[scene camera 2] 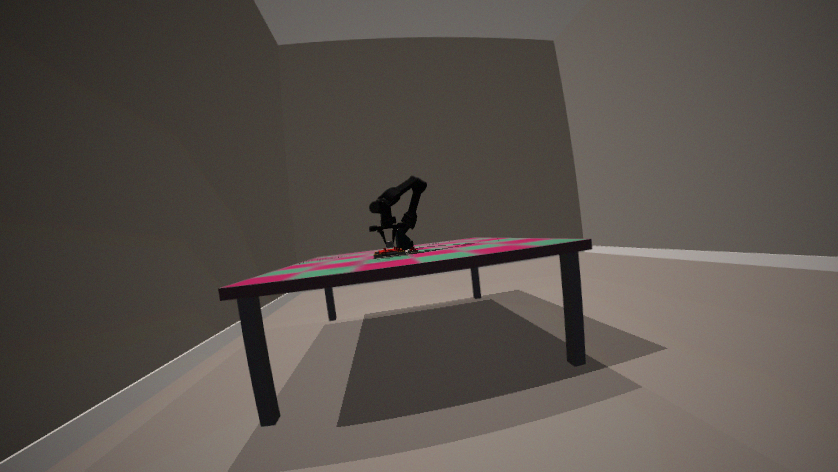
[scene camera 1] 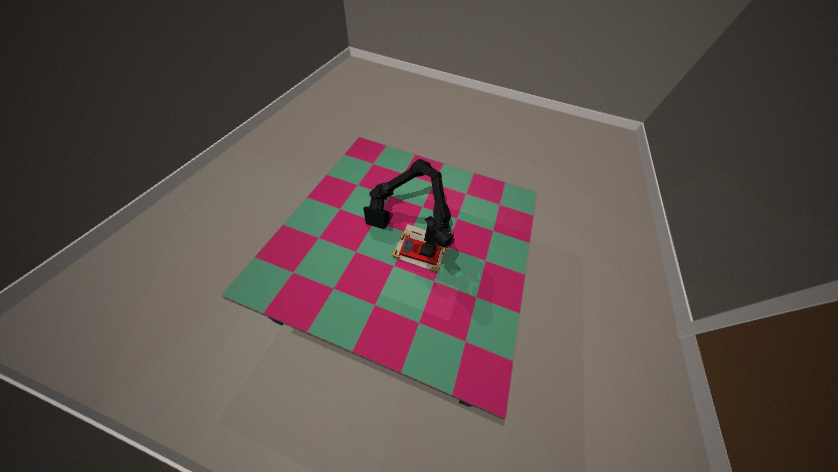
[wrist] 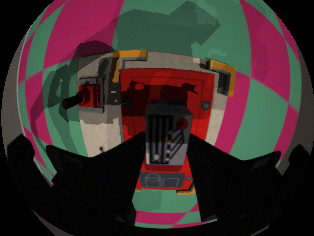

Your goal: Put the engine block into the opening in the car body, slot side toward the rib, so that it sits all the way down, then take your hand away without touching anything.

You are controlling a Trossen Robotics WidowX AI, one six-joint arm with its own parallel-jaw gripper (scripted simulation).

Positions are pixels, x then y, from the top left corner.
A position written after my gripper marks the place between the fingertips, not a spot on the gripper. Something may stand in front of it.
My gripper [wrist: 166, 137] holds a grey engine block [wrist: 167, 128].
